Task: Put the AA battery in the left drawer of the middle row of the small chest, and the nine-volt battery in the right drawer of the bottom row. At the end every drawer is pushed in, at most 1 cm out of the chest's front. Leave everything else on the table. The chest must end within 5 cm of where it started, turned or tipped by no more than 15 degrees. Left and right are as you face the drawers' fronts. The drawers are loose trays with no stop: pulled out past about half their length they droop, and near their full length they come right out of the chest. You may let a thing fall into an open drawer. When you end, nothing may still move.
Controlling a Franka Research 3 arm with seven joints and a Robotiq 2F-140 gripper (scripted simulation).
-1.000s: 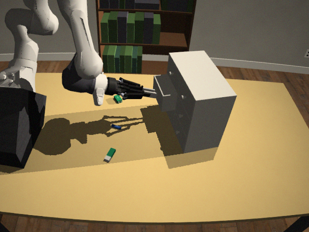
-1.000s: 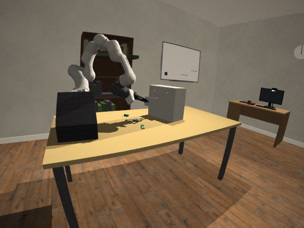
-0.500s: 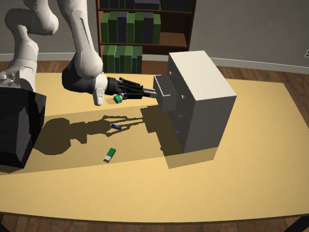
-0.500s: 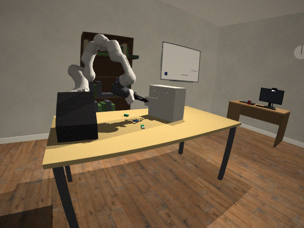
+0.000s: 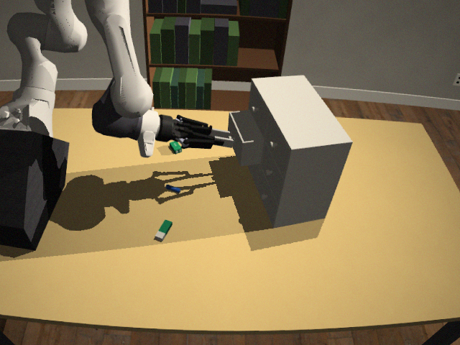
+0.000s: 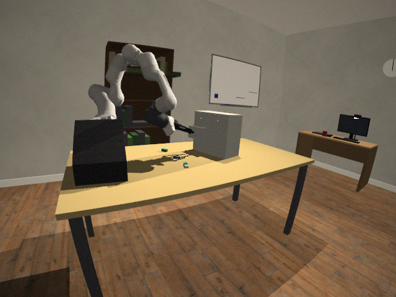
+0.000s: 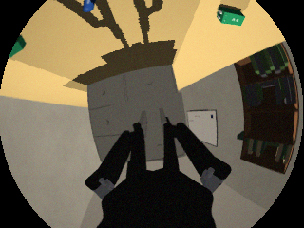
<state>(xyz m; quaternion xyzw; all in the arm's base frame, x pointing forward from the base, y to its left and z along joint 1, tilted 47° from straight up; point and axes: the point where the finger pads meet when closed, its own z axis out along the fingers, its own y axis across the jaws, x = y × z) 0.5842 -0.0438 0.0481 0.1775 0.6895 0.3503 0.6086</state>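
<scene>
Now: hand 15 cm past the blue AA battery, 15 cm above it and 6 cm to the left of it. From my hand the other things lie so: nine-volt battery (15 cm below, 14 cm behind, 12 cm to the left).
</scene>
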